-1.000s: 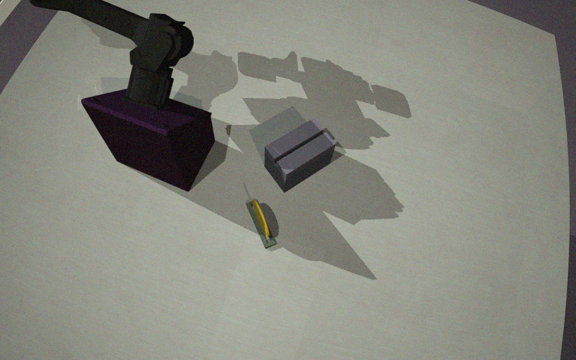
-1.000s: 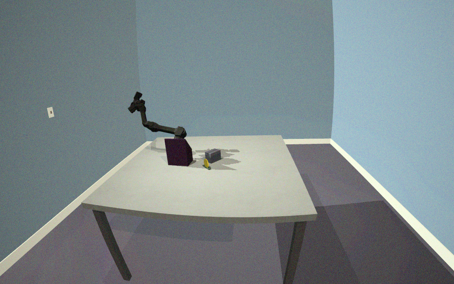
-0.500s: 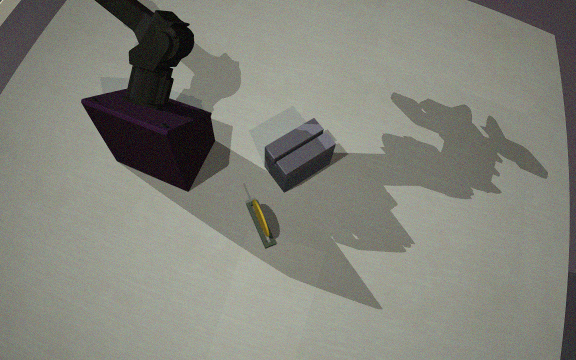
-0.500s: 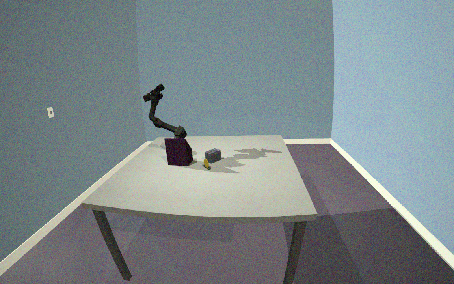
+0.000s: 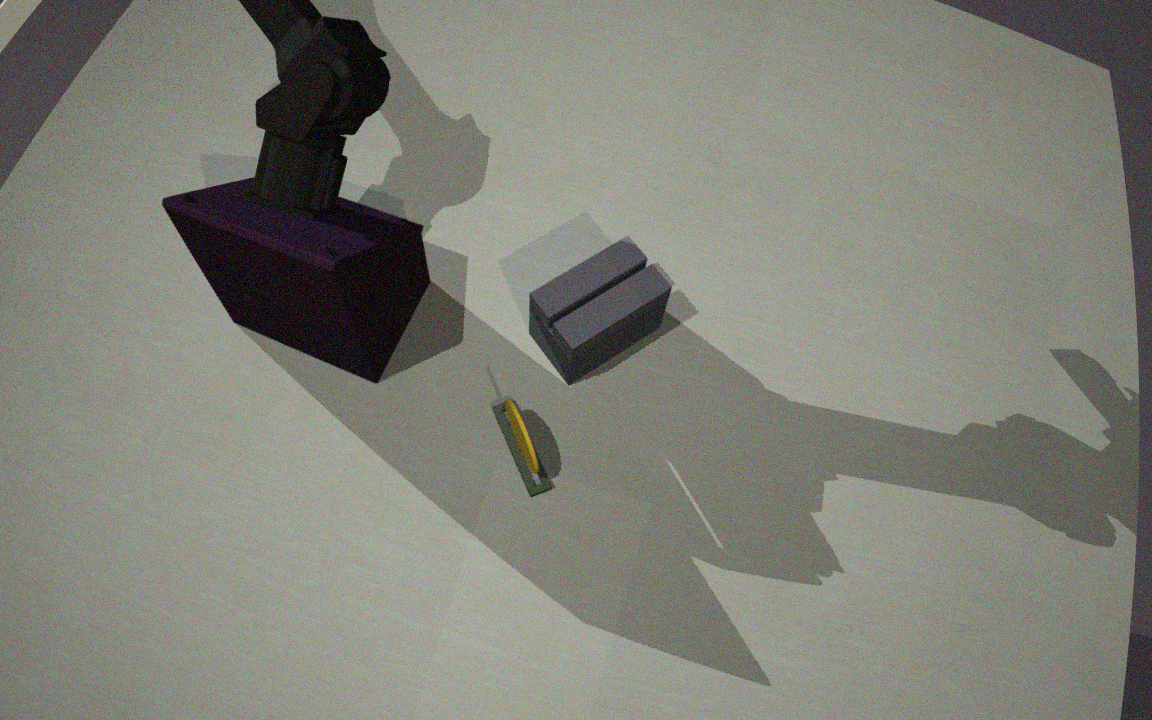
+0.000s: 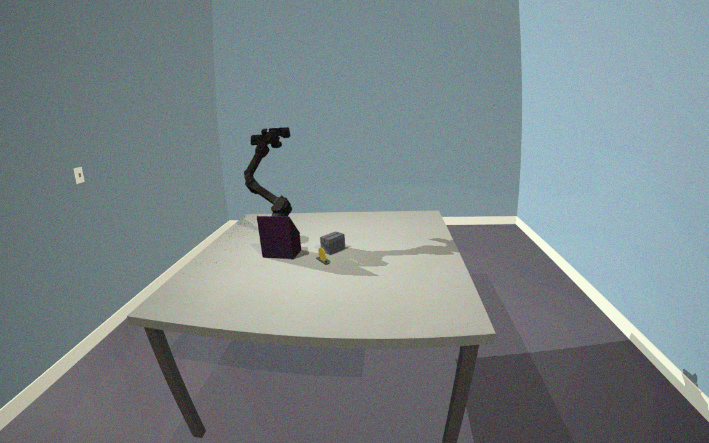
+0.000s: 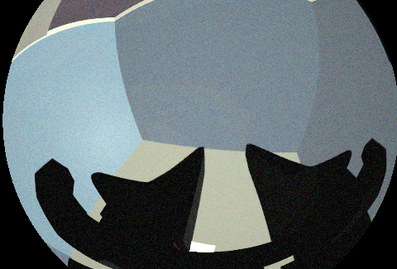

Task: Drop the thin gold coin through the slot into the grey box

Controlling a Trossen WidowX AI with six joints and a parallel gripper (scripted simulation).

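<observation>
My gripper tip is now 30 cm short of the gold coin, 72 cm to the left of it and 53 cm above it.
</observation>
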